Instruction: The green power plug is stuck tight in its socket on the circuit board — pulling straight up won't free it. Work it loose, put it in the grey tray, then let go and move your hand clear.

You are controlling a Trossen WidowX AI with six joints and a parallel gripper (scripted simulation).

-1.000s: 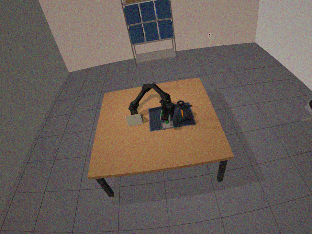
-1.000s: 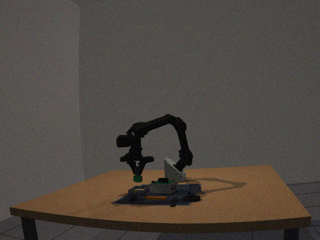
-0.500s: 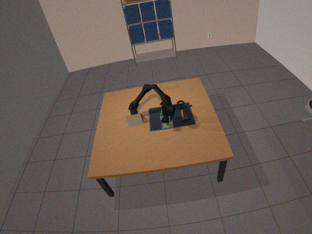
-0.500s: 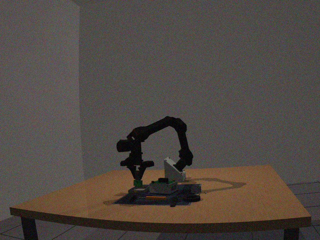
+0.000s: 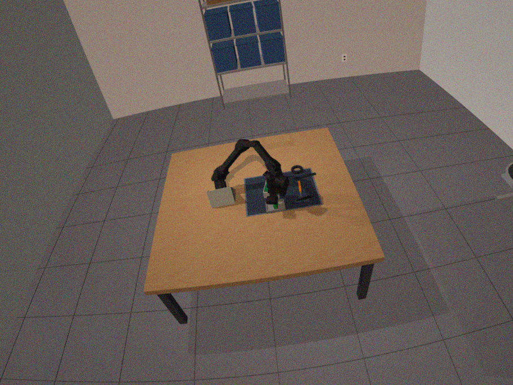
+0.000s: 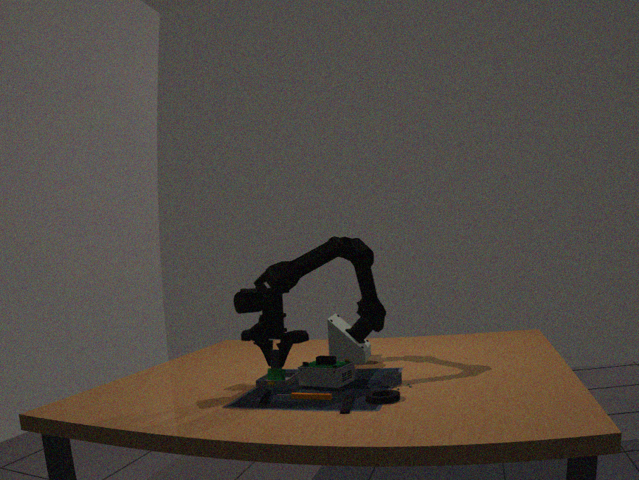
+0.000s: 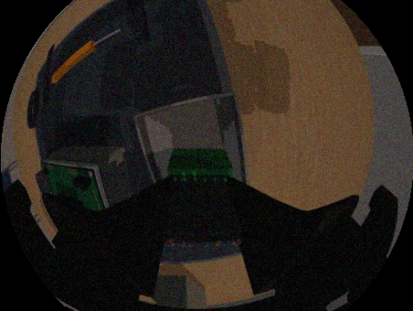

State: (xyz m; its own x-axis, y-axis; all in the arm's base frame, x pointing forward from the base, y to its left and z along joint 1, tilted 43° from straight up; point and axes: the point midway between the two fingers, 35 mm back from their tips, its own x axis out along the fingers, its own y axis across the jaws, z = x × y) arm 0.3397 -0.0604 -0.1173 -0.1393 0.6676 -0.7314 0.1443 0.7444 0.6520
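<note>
Right now my gripper tip is 1 cm above the green power plug. Round my gripper tip: dark blue mat (3 cm ahead, 15 cm to the left, 5 cm below); grey tray (4 cm below); orange screwdriver (16 cm ahead, 16 cm to the left, 4 cm below).
</note>
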